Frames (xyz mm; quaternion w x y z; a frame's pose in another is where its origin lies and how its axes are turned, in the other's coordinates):
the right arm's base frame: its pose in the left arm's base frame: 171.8 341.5 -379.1 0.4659 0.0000 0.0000 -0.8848
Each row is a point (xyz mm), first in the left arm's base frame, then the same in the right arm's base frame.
Working: the left arm's base frame: its pose in the right arm's base frame: 378.8 51.6 379.1 0.4659 0.0000 0.0000 0.8848

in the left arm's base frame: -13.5 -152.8 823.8
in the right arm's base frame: 512.4 126.9 1202.9
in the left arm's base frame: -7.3 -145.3 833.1
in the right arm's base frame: 502.7 127.8 1212.2
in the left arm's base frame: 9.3 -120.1 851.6
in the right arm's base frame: 472.5 127.2 1230.7
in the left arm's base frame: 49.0 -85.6 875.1
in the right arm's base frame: 421.6 140.4 1254.2
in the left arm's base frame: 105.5 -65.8 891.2
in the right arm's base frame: 373.3 175.8 1270.3
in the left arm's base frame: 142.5 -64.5 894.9
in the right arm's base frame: 351.3 205.6 1274.0
